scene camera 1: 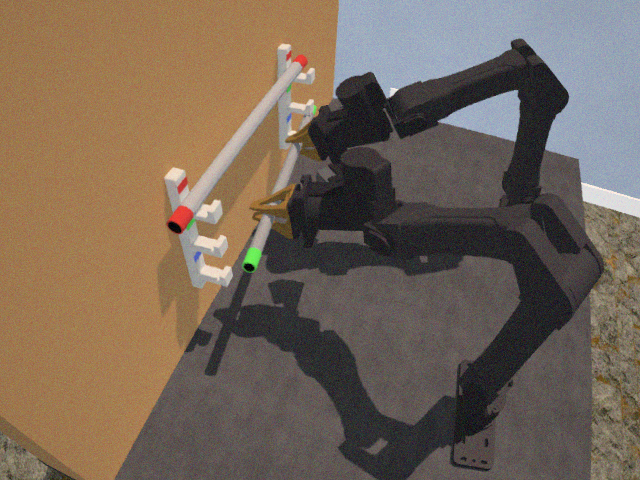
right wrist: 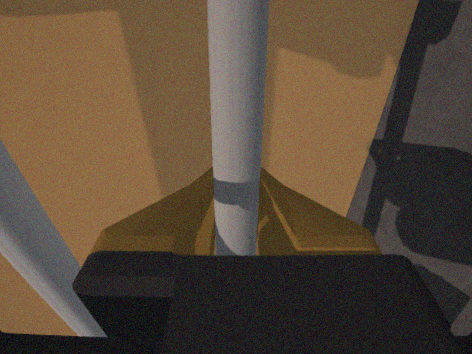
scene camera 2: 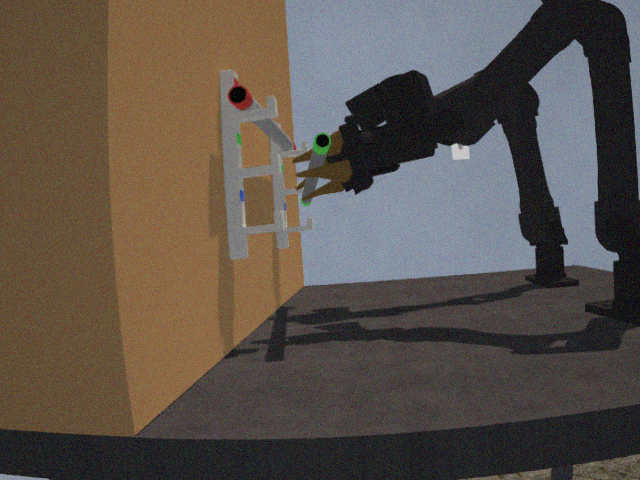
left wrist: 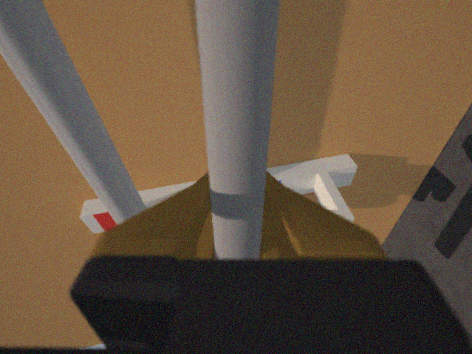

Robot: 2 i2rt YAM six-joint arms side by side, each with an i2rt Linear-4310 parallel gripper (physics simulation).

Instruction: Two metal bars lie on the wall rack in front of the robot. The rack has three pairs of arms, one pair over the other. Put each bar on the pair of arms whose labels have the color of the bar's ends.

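Where they show: left gripper, fingertip midpoint: (scene camera 1: 251, 210) (scene camera 2: 294, 168) (left wrist: 237, 177); right gripper, fingertip midpoint: (scene camera 1: 288, 144) (right wrist: 236, 176) (scene camera 2: 299, 194); left arm's base, origin of the base link: (scene camera 1: 475, 413) (scene camera 2: 636, 316); right arm's base, origin of the base link: (scene camera 2: 550, 282).
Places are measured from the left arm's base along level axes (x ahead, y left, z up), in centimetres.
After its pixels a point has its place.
The white rack (scene camera 1: 194, 271) {y -6.9, x 51.6, z 16.1 cm} (scene camera 2: 236, 219) {y -6.9, x 51.6, z 16.4 cm} (left wrist: 337, 170) {y -9.2, x 50.7, z 13.4 cm} has red, green and blue labels from top to bottom. The red-ended bar (scene camera 1: 237, 142) {y -21.4, x 47.5, z 32.7 cm} (scene camera 2: 273, 131) {y -25.8, x 47.0, z 30.7 cm} (left wrist: 75, 115) {y -19.2, x 47.4, z 31.0 cm} (right wrist: 35, 240) {y -36.3, x 45.7, z 31.0 cm} lies on the top, red-labelled pair of arms. The green-ended bar (scene camera 1: 283, 175) {y -25.0, x 41.1, z 24.1 cm} (scene camera 2: 316, 161) {y -10.8, x 40.9, z 23.5 cm} (left wrist: 237, 125) {y -21.0, x 40.0, z 23.6 cm} (right wrist: 237, 100) {y -42.3, x 41.1, z 21.9 cm} is off the rack, held out in front of it. In scene camera 2 its near end is above the near middle arm and its far end appears below the far one. My left gripper (scene camera 1: 265, 212) {y -16.0, x 43.9, z 23.4 cm} (scene camera 2: 310, 166) {y -16.0, x 43.9, z 23.4 cm} and right gripper (scene camera 1: 298, 143) {y -37.7, x 43.7, z 20.9 cm} are both shut on it; its far part is partly hidden by fingers.
The tan wall (scene camera 1: 103, 129) {y 0.8, x 53.8, z 49.9 cm} (scene camera 2: 170, 310) {y 17.4, x 55.5, z 8.1 cm} stands behind the rack. The dark table (scene camera 1: 413, 330) {y -14.9, x 12.9, z 0.0 cm} (scene camera 2: 387, 387) {y 18.4, x 36.8, z 0.0 cm} lies below, with arm and bar shadows on it. The two grippers are close together along the bar, and the red-ended bar is on their wall side.
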